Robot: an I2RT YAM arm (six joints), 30 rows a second.
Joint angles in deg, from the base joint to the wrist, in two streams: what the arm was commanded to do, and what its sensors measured. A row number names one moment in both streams.
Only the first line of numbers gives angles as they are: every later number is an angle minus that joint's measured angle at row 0.
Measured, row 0:
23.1 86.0 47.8 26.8 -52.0 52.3
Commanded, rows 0 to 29:
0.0 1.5 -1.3 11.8 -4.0 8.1
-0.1 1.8 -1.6 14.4 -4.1 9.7
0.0 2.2 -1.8 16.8 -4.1 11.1
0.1 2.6 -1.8 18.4 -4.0 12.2
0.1 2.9 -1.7 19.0 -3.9 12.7
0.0 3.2 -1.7 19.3 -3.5 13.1
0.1 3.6 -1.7 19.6 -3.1 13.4
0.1 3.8 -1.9 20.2 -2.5 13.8
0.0 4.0 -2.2 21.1 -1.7 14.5
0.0 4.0 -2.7 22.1 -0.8 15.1
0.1 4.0 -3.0 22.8 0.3 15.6
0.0 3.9 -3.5 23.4 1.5 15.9
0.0 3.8 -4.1 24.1 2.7 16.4
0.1 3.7 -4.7 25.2 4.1 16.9
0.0 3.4 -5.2 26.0 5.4 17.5
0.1 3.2 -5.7 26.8 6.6 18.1
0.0 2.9 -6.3 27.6 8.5 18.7
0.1 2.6 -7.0 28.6 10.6 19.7
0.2 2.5 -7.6 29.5 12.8 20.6
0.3 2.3 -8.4 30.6 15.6 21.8
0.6 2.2 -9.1 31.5 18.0 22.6
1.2 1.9 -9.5 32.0 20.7 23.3
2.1 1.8 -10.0 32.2 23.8 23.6
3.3 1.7 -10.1 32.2 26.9 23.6
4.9 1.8 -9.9 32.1 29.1 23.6
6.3 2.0 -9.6 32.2 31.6 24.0
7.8 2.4 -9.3 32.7 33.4 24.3
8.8 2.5 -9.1 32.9 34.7 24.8
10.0 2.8 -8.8 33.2 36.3 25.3
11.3 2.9 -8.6 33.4 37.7 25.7
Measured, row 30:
8.5 3.6 -10.3 25.8 30.0 23.4
